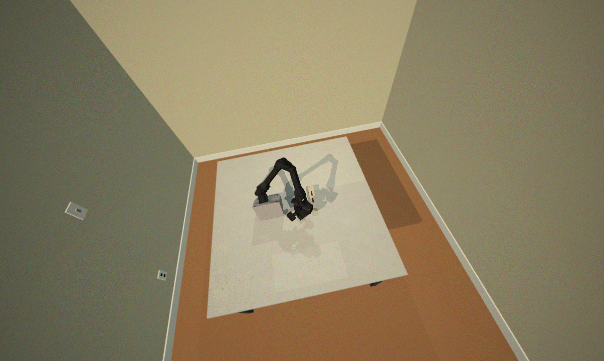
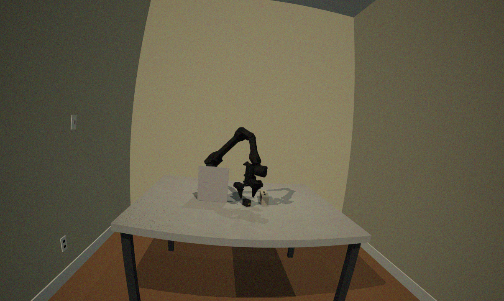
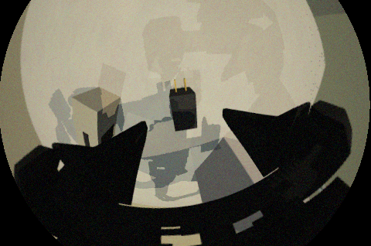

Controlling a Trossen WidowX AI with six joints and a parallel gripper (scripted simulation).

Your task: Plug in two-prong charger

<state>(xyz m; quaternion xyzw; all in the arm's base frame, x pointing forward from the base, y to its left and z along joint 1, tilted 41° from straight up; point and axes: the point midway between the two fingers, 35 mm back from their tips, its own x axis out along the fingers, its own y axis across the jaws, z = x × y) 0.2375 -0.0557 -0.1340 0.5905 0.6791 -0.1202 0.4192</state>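
Now: the dark two-prong charger 3 cm below my gripper tip, 1 cm to the right of it and 1 cm ahead of it.
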